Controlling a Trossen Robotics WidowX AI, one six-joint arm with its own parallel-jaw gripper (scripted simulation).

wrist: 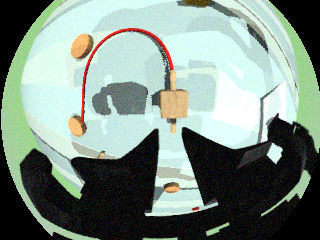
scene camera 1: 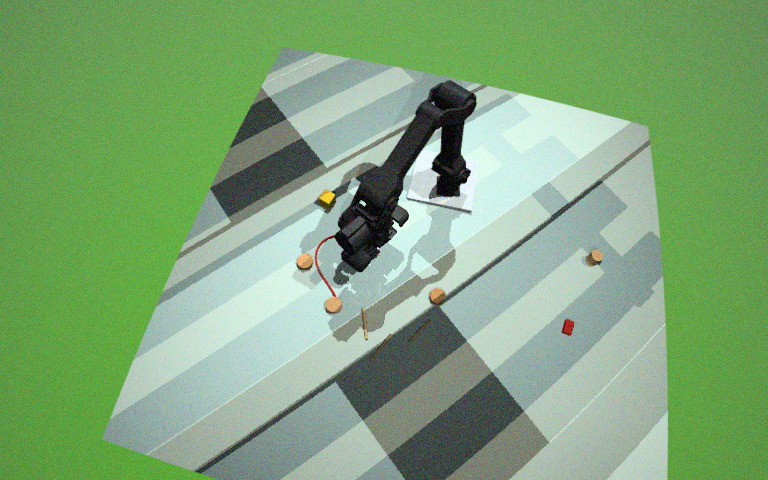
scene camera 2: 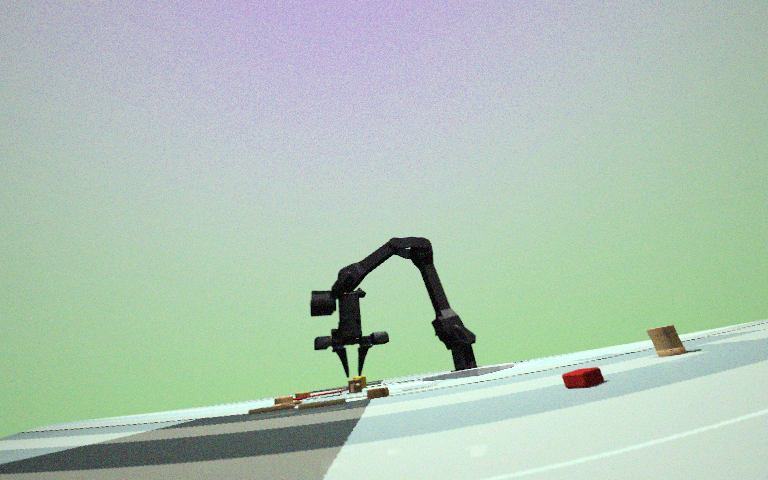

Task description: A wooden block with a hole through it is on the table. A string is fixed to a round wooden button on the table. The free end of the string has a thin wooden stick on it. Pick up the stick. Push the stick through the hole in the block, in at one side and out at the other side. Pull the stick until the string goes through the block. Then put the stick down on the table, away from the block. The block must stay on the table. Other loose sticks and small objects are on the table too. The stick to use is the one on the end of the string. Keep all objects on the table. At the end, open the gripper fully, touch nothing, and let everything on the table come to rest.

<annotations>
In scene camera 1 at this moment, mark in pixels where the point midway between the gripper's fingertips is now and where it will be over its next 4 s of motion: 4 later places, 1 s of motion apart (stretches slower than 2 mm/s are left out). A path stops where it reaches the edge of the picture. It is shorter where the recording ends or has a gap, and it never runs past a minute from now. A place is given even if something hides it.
The gripper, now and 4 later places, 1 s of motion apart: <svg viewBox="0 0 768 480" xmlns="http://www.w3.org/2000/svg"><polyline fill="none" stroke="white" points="374,250 375,254 375,255 383,260 394,270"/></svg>
</annotations>
